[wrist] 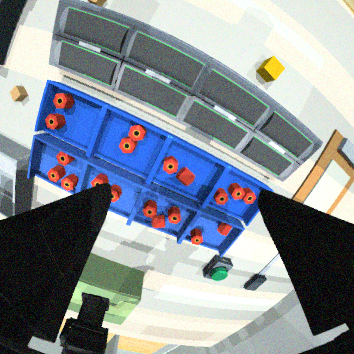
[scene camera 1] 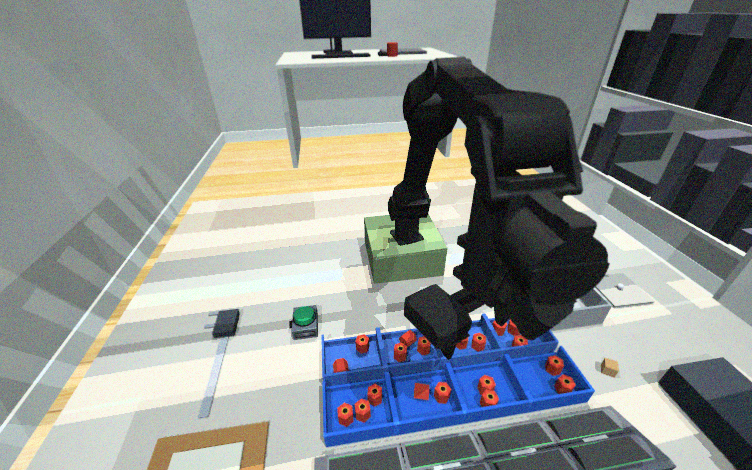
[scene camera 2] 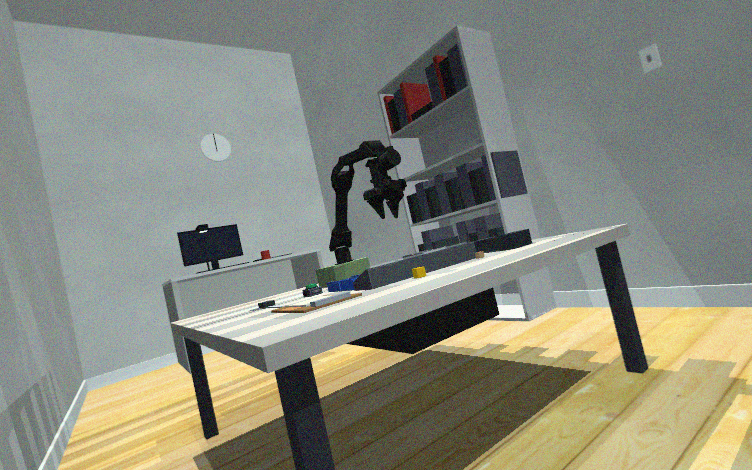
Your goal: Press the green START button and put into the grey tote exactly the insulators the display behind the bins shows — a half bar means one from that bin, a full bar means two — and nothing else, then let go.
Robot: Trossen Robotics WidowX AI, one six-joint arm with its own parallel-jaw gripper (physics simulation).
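Places are measured from the arm's base along level axes (x ahead, y left, z up), in millimetres.
Pixels of known places: gripper, between the fingertips: (wrist: 187, 194) (scene camera 1: 474, 339) (scene camera 2: 390, 218); arm's base, origin of its link: (wrist: 95, 301) (scene camera 1: 406, 235) (scene camera 2: 344, 262).
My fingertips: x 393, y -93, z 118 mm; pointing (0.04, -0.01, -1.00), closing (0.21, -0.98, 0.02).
Note:
Ahead of a thing's pixels: the offset from my fingertips to its top centre. "spot": to the spot under its first point.
My gripper (scene camera 1: 490, 344) (scene camera 2: 389, 216) (wrist: 187, 194) is open and empty, high above the blue bins (scene camera 1: 399, 425) (scene camera 2: 342, 284) (wrist: 80, 130). The bins form two rows of four, with two or three red insulators in each compartment seen in the wrist view; a fingertip partly covers one far-row compartment. The display (scene camera 1: 440, 450) (scene camera 2: 432, 267) (wrist: 157, 76) has dark panels with thin green outlines; no bars can be made out. The green START button @[dx -277, dy -186, dz -161 mm] (scene camera 1: 303, 315) (scene camera 2: 312, 287) (wrist: 219, 273) stands beside the bins. The grey tote @[dx -149, dy +341, dz -148 mm] (scene camera 1: 585, 319) is mostly hidden behind the arm, its inside not visible.
A green block (scene camera 1: 407, 267) is under the arm's base. A black tool @[dx -265, dy -368, dz -182 mm] (scene camera 1: 226, 323) (wrist: 255, 282) and an orange-brown frame @[dx -3, dy -382, dz -184 mm] (scene camera 1: 216, 433) (wrist: 316, 174) lie beyond the button side. A wooden cube @[dx +21, dy +304, dz -182 mm] (scene camera 1: 610, 366) (wrist: 19, 93), yellow cube @[dx +162, dy -117, dz -174 mm] (scene camera 2: 418, 272) (wrist: 270, 69) and dark box @[spot: dx +129, dy +370, dz -150 mm] (scene camera 1: 715, 396) stand around.

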